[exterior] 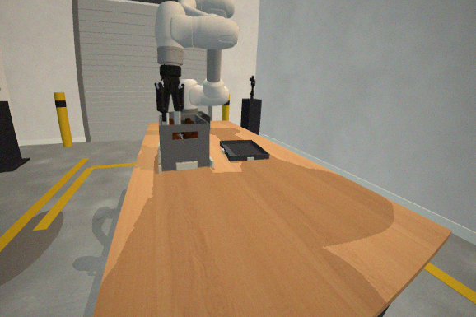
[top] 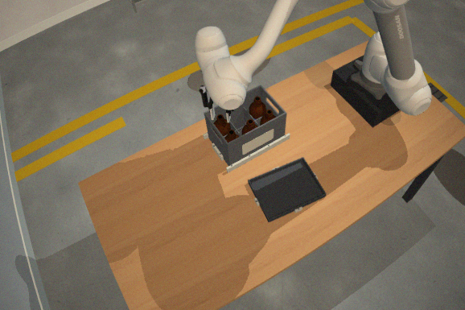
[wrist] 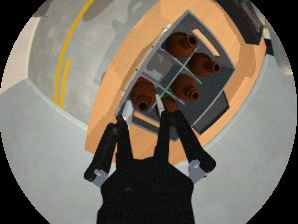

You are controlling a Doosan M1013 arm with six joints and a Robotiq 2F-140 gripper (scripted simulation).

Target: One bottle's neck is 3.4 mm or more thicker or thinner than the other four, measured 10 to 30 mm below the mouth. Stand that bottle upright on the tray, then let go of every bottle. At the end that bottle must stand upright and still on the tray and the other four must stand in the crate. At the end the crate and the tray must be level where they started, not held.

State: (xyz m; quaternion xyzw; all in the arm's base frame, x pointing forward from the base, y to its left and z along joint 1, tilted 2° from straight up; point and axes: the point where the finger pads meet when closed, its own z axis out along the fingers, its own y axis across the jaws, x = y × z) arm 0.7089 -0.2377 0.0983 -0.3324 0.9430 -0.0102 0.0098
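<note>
Now: hand 100 mm above the grey crate, 80 mm past it and 50 mm to the right of it. Also, from my hand: dark tray: 350 mm to the left, 170 mm below, 50 mm behind; glass bottle: 90 mm to the left, 90 mm below, 70 mm behind.
</note>
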